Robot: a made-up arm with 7 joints. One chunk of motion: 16 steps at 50 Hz.
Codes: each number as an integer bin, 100 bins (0 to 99) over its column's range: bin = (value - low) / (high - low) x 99, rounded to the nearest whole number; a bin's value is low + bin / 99 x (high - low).
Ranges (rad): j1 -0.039..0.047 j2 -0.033..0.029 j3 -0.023..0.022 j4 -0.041..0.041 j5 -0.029..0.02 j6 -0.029..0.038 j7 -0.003..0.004
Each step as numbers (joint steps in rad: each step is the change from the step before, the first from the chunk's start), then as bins.
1 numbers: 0.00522 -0.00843 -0.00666 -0.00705 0.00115 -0.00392 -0.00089
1 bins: 51 39 36 41 61 37 30
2 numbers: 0.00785 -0.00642 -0.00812 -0.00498 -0.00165 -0.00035 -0.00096
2 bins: 54 42 33 43 55 42 29
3 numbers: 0.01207 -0.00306 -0.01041 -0.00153 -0.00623 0.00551 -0.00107
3 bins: 59 48 28 48 46 51 27
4 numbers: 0.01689 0.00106 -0.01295 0.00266 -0.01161 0.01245 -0.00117
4 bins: 64 54 22 53 35 61 26
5 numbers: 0.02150 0.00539 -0.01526 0.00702 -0.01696 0.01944 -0.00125
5 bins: 70 61 17 58 24 72 25
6 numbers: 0.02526 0.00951 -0.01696 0.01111 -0.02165 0.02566 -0.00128
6 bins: 74 68 13 63 15 81 24
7 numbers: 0.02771 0.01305 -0.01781 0.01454 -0.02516 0.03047 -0.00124
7 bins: 77 74 11 67 8 88 25
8 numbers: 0.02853 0.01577 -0.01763 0.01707 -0.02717 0.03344 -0.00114
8 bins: 78 78 12 70 4 92 26
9 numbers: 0.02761 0.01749 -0.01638 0.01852 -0.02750 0.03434 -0.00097
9 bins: 77 81 15 72 3 94 29
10 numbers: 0.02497 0.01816 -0.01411 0.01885 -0.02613 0.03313 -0.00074
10 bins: 74 82 20 72 6 92 32
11 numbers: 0.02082 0.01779 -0.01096 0.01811 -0.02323 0.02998 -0.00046
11 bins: 69 81 26 71 12 87 36
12 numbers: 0.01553 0.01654 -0.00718 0.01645 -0.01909 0.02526 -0.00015
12 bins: 63 79 35 69 20 80 40
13 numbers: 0.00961 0.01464 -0.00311 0.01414 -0.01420 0.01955 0.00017
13 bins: 56 76 44 67 30 72 45
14 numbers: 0.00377 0.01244 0.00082 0.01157 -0.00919 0.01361 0.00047
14 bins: 49 73 52 63 40 63 49
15 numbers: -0.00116 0.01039 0.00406 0.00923 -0.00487 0.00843 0.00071
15 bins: 44 69 60 61 49 55 52
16 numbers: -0.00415 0.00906 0.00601 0.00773 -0.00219 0.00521 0.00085
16 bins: 40 67 64 59 54 51 54
